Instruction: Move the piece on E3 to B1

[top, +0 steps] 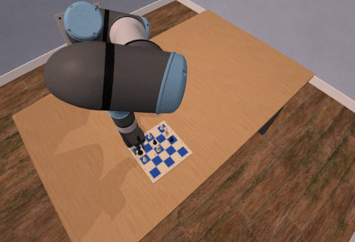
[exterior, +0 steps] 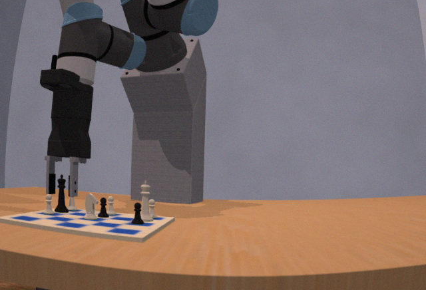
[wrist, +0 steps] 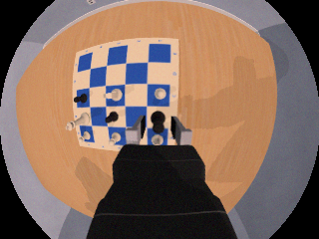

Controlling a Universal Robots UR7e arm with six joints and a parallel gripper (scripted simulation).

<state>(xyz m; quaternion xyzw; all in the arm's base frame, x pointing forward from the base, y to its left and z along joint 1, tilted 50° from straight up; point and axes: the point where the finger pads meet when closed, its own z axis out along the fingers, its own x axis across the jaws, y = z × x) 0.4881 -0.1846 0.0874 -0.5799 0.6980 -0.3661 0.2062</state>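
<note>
Right now my hand is 1 cm above the black piece. The rest, counted from my hand: white king (5 cm ahead, 14 cm to the left, 1 cm below); then chessboard (6 cm ahead, 6 cm to the left, 5 cm below).
</note>
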